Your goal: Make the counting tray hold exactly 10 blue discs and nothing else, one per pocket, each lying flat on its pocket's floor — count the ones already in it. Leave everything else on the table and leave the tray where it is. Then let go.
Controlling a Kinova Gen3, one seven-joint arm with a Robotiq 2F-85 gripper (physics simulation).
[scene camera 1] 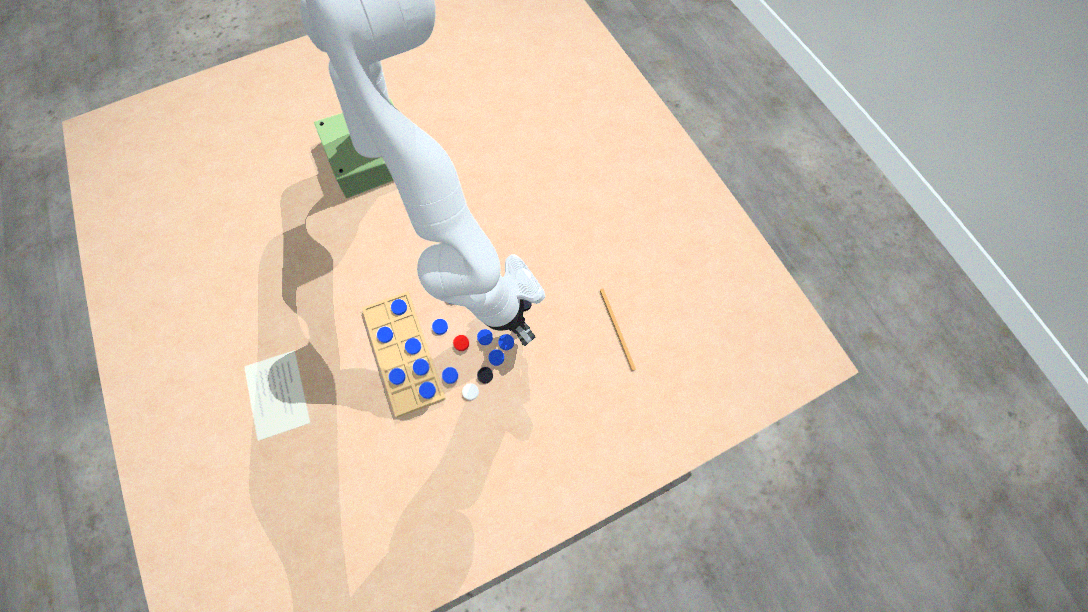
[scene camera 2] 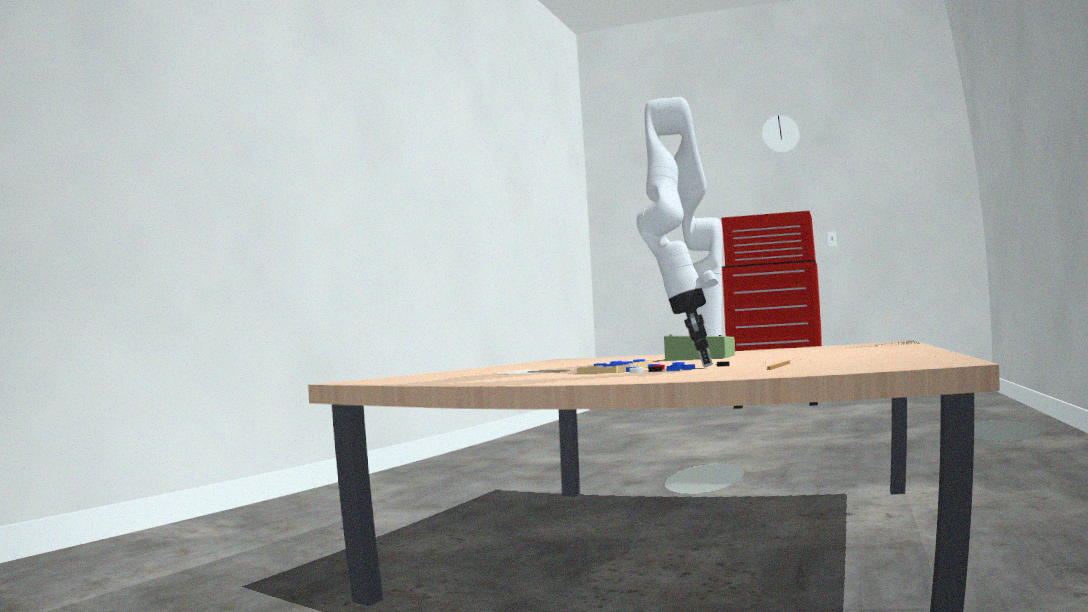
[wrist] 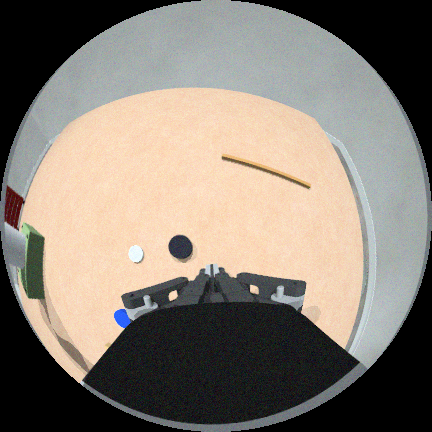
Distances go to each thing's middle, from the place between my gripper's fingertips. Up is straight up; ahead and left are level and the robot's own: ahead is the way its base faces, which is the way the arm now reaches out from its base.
Right now the tan counting tray (scene camera 1: 405, 398) is 22 cm to the right of my hand and 6 cm behind it. The rest, counted from my hand: pale paper card (scene camera 1: 278, 403): 45 cm to the right, 10 cm behind.
